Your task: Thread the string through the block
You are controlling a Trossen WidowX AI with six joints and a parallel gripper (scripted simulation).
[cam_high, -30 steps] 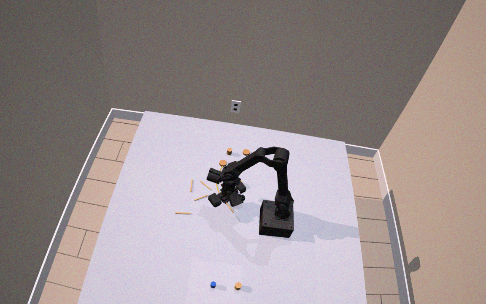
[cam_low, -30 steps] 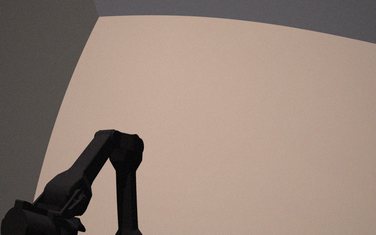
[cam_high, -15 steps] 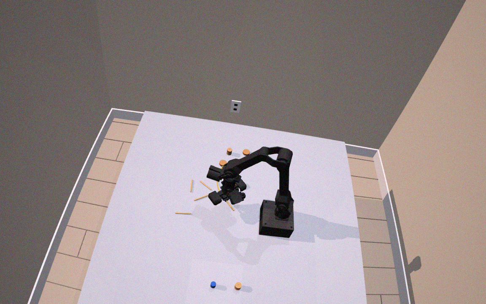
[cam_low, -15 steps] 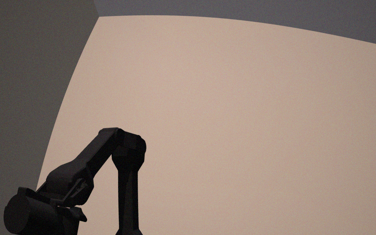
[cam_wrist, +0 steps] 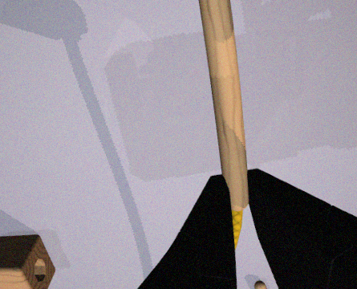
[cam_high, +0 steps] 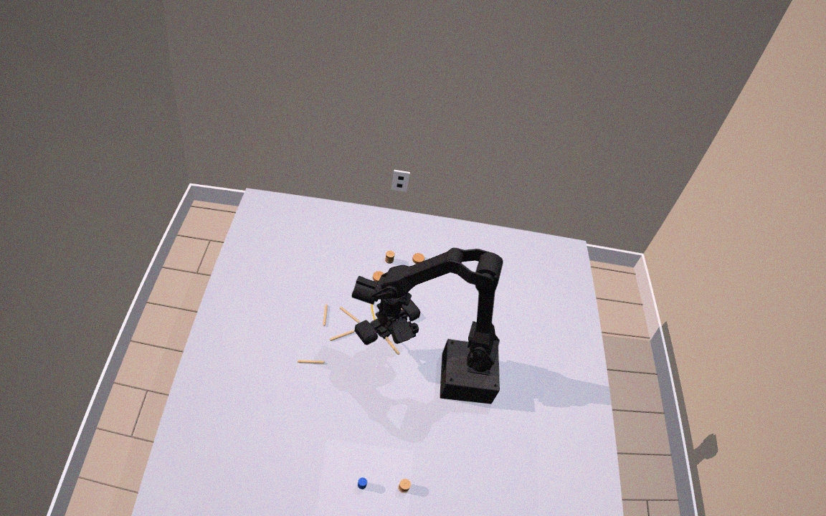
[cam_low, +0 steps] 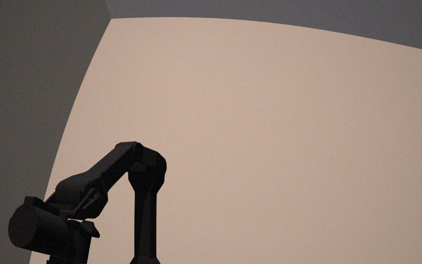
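The wooden block lies 5 cm behind my gripper tip, 13 cm to the right of it and 4 cm below it. The rest, counted from my gripper tip: thin wooden stick: 1 cm behind, 1 cm to the left; blue peg: 1 cm ahead, 44 cm to the left, 3 cm below; round wooden button: 4 cm ahead, 25 cm to the right, 4 cm below.
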